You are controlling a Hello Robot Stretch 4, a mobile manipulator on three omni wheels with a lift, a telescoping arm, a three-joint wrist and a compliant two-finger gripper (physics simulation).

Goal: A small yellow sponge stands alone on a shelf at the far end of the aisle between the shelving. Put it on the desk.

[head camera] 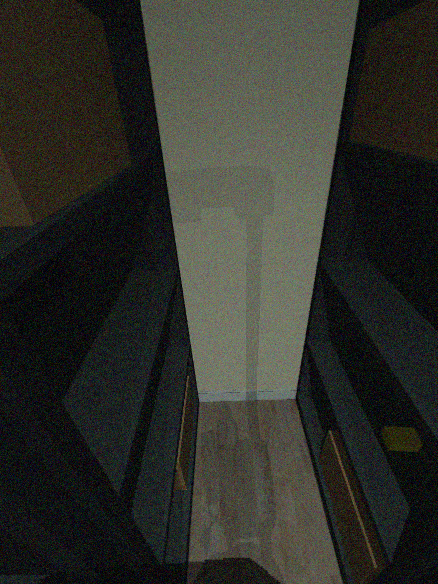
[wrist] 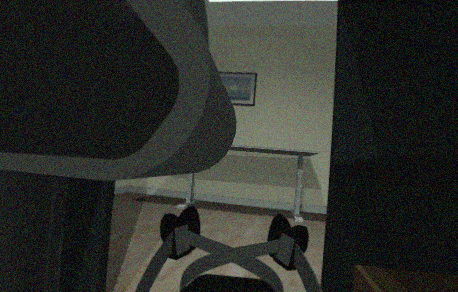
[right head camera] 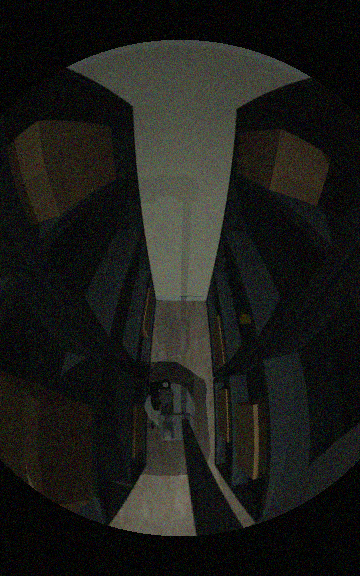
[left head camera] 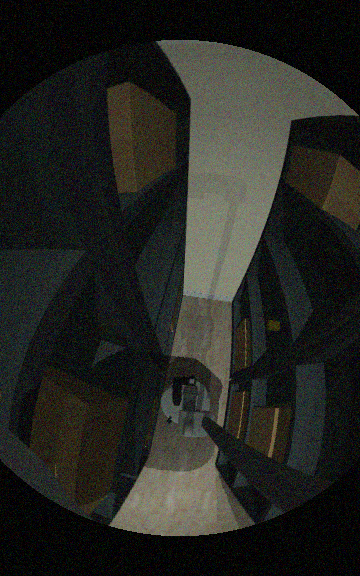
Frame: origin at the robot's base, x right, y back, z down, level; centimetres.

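Where they show: gripper, fingertip midpoint: (wrist: 234, 227) (left head camera: 175, 424).
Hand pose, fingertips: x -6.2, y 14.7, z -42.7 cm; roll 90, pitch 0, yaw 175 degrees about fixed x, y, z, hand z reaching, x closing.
Observation:
After its pixels a point has its place.
The small yellow sponge (head camera: 402, 439) @(x 61.5, y -56.3, z -55.1 cm) (left head camera: 273, 325) @(x 61.4, y -56.2, z -55.1 cm) (right head camera: 245, 319) @(x 60.6, y -55.6, z -55.2 cm) lies on a shelf of the right-hand shelving, ahead in the aisle. It looks dim in all three head views. My gripper (wrist: 234, 227) @(x -6.2, y 14.7, z -42.7 cm) is open in the wrist view, with its two fingertips apart and no object between them. The gripper points back out of the aisle, away from the sponge. The desk (wrist: 272, 150) @(x -20.5, y 287.4, z -66.8 cm) stands beyond the aisle opening in the wrist view, against the wall. Its left part is hidden behind a part of the robot.
Dark shelving lines both sides of the narrow aisle. Cardboard boxes (head camera: 65, 100) (left head camera: 80, 430) (right head camera: 256, 435) stand on its shelves. A pale wall (head camera: 250, 125) @(x 18.1, y -118.3, z -147.6 cm) closes the far end. My base (left head camera: 190, 410) stands between the shelves, close to both. A framed picture (wrist: 241, 88) @(x 23.6, y 357.9, z -150.6 cm) hangs above the desk.

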